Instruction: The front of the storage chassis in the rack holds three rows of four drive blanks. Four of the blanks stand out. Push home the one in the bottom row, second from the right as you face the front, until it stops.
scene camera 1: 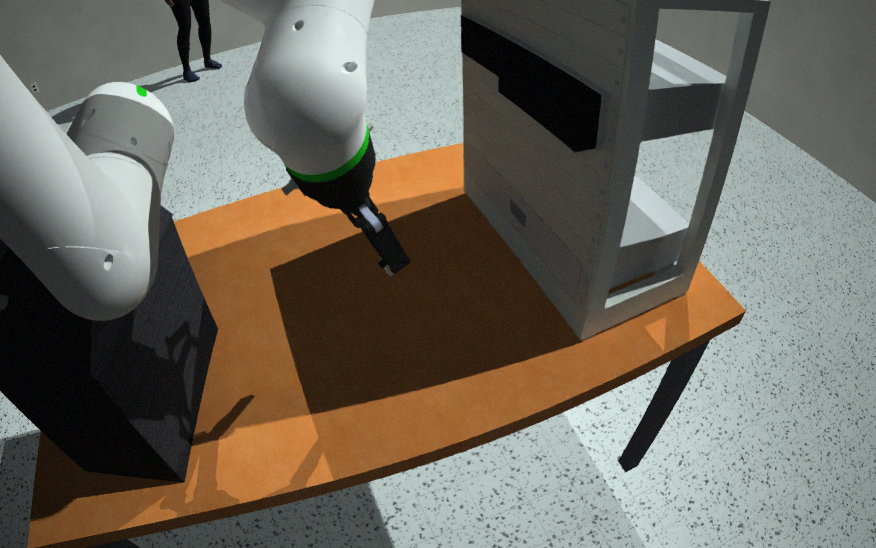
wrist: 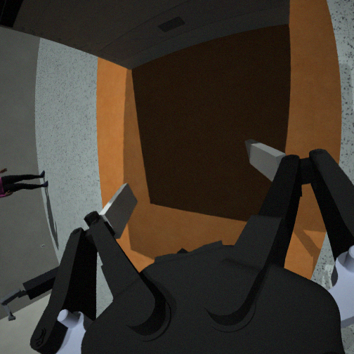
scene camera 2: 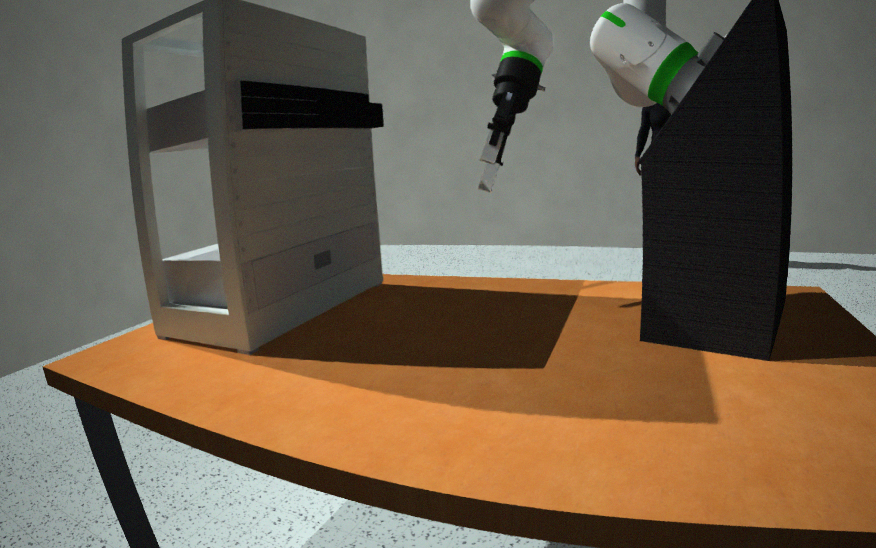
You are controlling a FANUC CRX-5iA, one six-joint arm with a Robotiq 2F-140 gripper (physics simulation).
Observation:
I see my gripper (scene camera 1: 364, 230) and a grey rack (scene camera 1: 554, 106).
The grey rack shows as well in the wrist view (wrist: 128, 40) and in scene camera 2 (scene camera 2: 289, 249). My gripper is seen too in the wrist view (wrist: 187, 172) and in scene camera 2 (scene camera 2: 485, 176).

